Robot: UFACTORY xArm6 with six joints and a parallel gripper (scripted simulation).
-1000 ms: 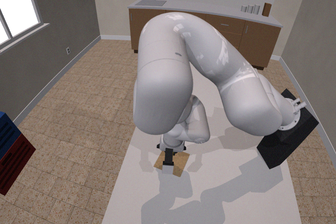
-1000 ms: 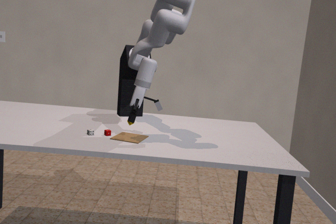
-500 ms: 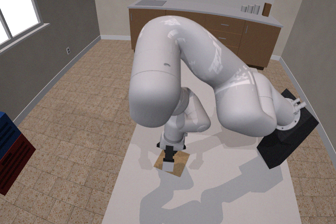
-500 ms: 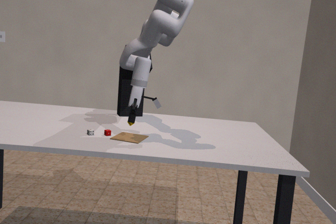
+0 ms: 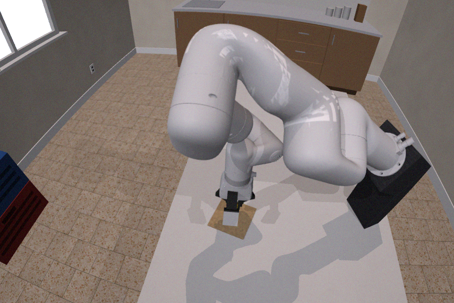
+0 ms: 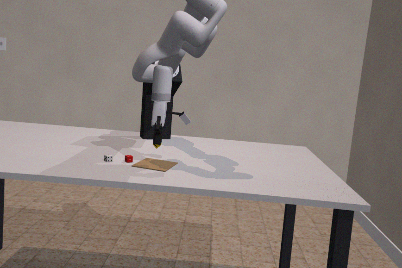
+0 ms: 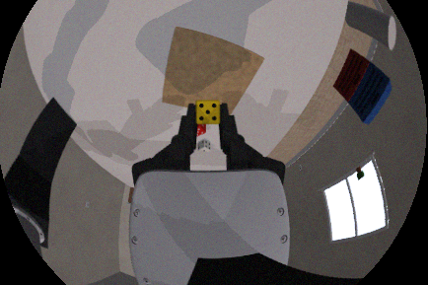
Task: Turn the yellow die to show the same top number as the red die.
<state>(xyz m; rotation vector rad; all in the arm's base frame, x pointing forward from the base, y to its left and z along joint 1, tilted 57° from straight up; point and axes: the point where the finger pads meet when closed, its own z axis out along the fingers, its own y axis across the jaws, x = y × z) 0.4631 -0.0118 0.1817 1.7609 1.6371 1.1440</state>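
Now: hand 20 mm above the yellow die. The rest, counted from my hand: red die: 110 mm to the right, 100 mm below, 10 mm behind; mat: 110 mm below; white die: 190 mm to the right, 100 mm below, 10 mm ahead.
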